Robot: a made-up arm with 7 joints. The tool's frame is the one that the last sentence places.
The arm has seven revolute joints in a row. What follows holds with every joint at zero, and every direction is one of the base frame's.
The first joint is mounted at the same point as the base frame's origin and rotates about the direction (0, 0.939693, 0.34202), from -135 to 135 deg.
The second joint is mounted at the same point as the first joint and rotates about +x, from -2.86 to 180 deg.
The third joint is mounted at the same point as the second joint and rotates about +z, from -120 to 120 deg.
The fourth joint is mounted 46.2 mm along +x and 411.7 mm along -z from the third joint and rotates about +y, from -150 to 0.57 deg.
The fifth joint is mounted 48.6 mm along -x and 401.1 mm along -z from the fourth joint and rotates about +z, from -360 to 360 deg.
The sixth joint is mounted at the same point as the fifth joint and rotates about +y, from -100 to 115 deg.
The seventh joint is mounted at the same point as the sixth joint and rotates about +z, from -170 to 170 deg.
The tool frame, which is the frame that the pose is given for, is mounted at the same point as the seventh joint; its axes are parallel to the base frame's.
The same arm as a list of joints. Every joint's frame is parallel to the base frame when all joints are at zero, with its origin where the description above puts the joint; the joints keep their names.
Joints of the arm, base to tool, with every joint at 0 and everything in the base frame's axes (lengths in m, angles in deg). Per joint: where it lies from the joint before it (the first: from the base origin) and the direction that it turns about. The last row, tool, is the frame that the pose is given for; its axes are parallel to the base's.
joint 1: offset 0.0000 0.0000 0.0000 axis 0 0.9397 0.342
joint 2: offset 0.0000 0.0000 0.0000 axis +x
joint 3: offset 0.0000 0.0000 0.0000 axis +z
joint 4: offset 0.0462 0.0000 -0.4117 axis +y
joint 5: offset -0.0486 0.0000 -0.4011 axis +z
joint 6: offset 0.0000 0.0000 0.0000 axis +y
joint 7: offset 0.0000 0.0000 0.0000 axis +z
tool: offset 0.0000 0.0000 0.0000
Joint limits (deg, base to tool): -135.00..135.00 -2.86..180.00 -120.00..120.00 -150.00..0.57 -360.00..360.00 -100.00..115.00 -170.00..170.00

